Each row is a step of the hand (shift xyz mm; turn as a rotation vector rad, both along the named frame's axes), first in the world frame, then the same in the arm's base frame.
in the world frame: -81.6 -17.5 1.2 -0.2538 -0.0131 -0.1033
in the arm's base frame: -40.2 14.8 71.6 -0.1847 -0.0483 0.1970
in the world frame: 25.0 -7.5 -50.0 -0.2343 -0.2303 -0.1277
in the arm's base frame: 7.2 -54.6 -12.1 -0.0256 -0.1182 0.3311
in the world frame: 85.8 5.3 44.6 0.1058 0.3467 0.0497
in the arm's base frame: 64.6 25.8 -67.4 -0.1621 0.0931 -0.3145
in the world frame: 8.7 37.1 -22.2 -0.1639 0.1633 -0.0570
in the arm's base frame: -26.9 -15.9 -31.1 -0.2378 0.0116 0.0101
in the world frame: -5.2 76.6 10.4 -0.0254 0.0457 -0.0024
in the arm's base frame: -54.5 26.0 -48.5 -0.0494 0.0119 -0.0124
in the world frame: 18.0 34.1 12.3 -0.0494 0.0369 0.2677
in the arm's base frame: -8.9 14.7 -36.7 0.0184 0.2740 0.0053
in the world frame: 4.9 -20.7 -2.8 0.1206 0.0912 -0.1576
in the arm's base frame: 17.0 -7.7 10.6 -0.0313 -0.1585 -0.1470
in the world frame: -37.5 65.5 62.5 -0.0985 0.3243 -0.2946
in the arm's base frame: -52.7 80.5 -18.5 -0.3770 -0.1983 -0.1422
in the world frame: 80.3 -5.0 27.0 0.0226 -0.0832 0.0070
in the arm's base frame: 63.3 8.1 -56.0 0.0754 -0.0143 0.0399
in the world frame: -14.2 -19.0 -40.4 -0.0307 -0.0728 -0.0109
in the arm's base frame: -7.3 -39.4 24.2 0.0284 -0.0182 0.0723
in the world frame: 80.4 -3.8 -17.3 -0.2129 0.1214 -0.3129
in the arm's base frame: 49.8 -34.2 -55.9 -0.3130 -0.2315 0.0801
